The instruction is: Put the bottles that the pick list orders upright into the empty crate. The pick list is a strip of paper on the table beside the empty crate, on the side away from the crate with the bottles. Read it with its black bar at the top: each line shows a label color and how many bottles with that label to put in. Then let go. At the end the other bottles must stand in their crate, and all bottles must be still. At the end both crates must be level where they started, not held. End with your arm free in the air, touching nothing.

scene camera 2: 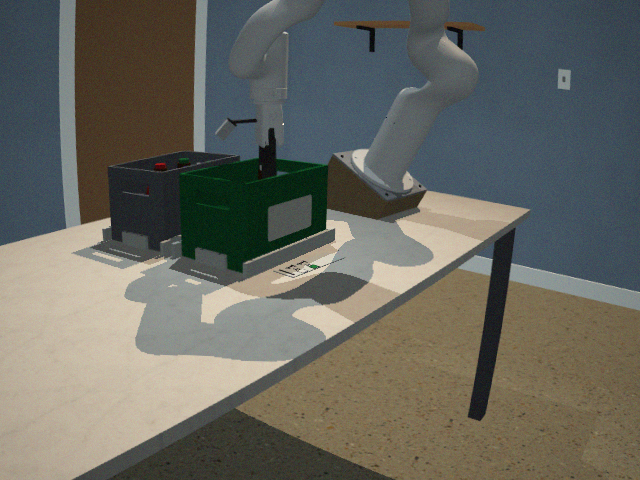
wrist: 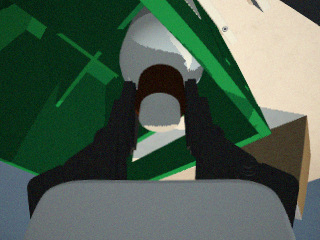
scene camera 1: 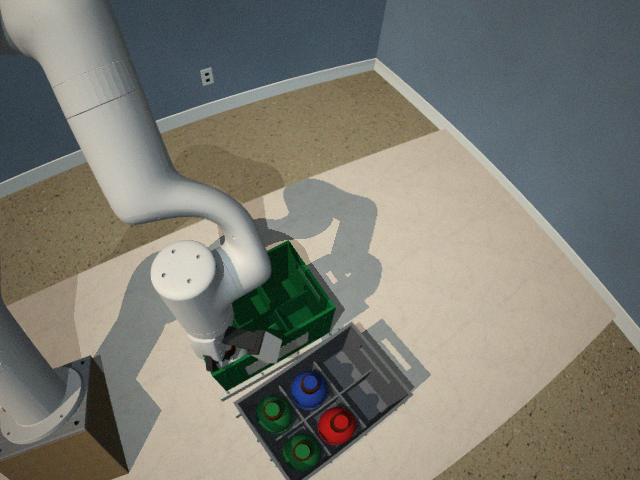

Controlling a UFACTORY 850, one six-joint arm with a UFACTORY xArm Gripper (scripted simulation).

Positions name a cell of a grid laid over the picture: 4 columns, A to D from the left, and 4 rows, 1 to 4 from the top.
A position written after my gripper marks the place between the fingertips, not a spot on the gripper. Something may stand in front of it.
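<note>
In scene camera 2 I see my gripper (scene camera 2: B2) and a green crate (scene camera 2: B2). Scene camera 1 gives me a red bottle (scene camera 1: C4), a blue bottle (scene camera 1: B4) and the green crate as well, the crate (scene camera 1: B3) being visible there too. The wrist view shows me the crate (wrist: A3) and my gripper (wrist: C2), but the red bottle is out of frame in the wrist view, and the blue bottle is out of frame in the wrist view too.
</note>
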